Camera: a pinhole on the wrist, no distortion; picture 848 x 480 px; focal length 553.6 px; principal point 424.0 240.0 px. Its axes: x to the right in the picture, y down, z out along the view. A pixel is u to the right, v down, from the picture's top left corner.
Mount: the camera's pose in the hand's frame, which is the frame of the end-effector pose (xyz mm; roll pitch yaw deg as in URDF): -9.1 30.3 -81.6 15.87 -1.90 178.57
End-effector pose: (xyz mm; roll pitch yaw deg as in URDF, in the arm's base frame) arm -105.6 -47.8 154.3 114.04 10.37 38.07
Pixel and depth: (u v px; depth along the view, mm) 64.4 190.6 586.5
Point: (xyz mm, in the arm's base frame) 518.3 -206.8 108.3
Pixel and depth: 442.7 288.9 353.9
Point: 60.5 -278.3 135.6
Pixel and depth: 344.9 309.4 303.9
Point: 69.3 -204.5 125.9
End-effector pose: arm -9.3 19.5 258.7 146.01 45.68 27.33
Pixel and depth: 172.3 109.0 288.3
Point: 153.3 -164.9 129.7
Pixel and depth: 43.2 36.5 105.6
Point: 100.8 -16.3 242.9
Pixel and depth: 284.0 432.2 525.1
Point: -52.2 -292.7 -115.8
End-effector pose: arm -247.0 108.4 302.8 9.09 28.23 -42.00
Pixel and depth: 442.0 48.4 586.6
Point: 131.0 189.9 729.6
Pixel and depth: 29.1 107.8 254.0
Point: 16.2 45.4 359.5
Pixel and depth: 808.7 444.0 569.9
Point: -374.7 100.7 951.4
